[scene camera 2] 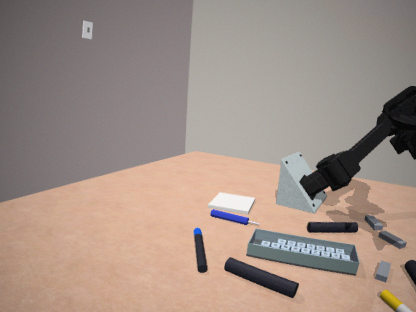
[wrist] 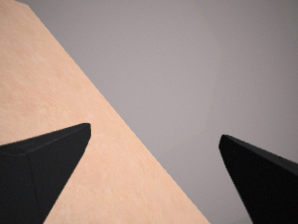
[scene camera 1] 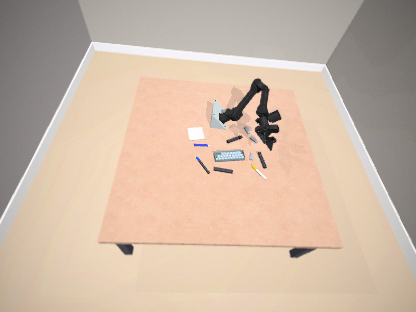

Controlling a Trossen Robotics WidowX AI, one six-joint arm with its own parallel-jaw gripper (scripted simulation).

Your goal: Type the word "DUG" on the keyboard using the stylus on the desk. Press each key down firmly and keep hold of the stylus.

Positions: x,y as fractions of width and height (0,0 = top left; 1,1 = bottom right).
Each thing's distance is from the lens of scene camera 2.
black stick (scene camera 2: 0.65,0.90): 0.43 m
